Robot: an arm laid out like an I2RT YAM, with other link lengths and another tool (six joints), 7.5 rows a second.
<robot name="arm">
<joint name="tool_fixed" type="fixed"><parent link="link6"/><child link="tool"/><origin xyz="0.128 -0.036 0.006" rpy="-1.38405 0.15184 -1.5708"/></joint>
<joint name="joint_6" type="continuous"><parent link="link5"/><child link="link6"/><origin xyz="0.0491 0 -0.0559"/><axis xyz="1 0 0"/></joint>
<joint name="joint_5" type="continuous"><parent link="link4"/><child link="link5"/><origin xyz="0.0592 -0.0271 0.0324"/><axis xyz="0 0 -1"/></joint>
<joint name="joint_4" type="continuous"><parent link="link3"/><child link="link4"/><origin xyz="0.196 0.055 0.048"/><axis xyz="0 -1 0"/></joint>
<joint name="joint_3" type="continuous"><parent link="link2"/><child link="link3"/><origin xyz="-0.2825 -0.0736 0"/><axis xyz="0 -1 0"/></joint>
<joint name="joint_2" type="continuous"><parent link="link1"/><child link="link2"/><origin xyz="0.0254 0.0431 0.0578"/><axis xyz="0 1 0"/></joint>
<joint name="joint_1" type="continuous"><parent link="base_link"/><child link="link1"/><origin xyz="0 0 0.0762"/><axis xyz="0 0 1"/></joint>
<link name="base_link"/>
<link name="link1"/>
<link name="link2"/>
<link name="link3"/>
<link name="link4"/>
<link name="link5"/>
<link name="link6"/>
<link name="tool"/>
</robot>
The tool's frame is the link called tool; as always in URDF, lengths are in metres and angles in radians. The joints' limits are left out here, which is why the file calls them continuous.
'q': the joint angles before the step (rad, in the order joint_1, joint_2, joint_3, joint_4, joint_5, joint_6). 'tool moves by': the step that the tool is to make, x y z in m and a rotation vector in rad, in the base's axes. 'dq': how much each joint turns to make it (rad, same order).
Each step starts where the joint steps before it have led.
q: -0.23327, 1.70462, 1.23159, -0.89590, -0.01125, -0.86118
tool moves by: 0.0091, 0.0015, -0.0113, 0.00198, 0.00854, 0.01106
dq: 0.01103, 0.04529, 0.00005, 0.03648, -0.00001, -0.00003
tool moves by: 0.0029, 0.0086, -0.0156, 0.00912, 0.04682, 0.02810
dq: 0.02835, 0.05350, 0.00019, 0.00562, 0.00078, 0.00011
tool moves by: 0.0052, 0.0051, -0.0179, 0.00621, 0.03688, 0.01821
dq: 0.01880, 0.06259, -0.00047, 0.02568, 0.00073, 0.00050
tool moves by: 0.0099, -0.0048, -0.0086, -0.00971, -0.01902, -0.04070
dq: 0.00060, 0.03482, 0.00017, 0.05524, 0.01109, 0.04028
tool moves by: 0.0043, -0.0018, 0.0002, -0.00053, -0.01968, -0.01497
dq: -0.00247, 0.00180, -0.00006, 0.02132, -0.00117, 0.01278
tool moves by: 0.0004, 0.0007, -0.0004, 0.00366, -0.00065, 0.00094
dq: 0.00025, 0.00130, 0.00018, 0.00111, -0.00378, -0.00013
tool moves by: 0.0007, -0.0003, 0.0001, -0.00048, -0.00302, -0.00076
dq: -0.00049, 0.00019, 0.00014, 0.00311, -0.00002, 0.00028
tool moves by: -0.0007, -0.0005, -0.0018, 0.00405, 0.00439, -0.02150
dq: 0.00013, 0.00552, -0.00001, 0.00057, 0.00003, 0.02186
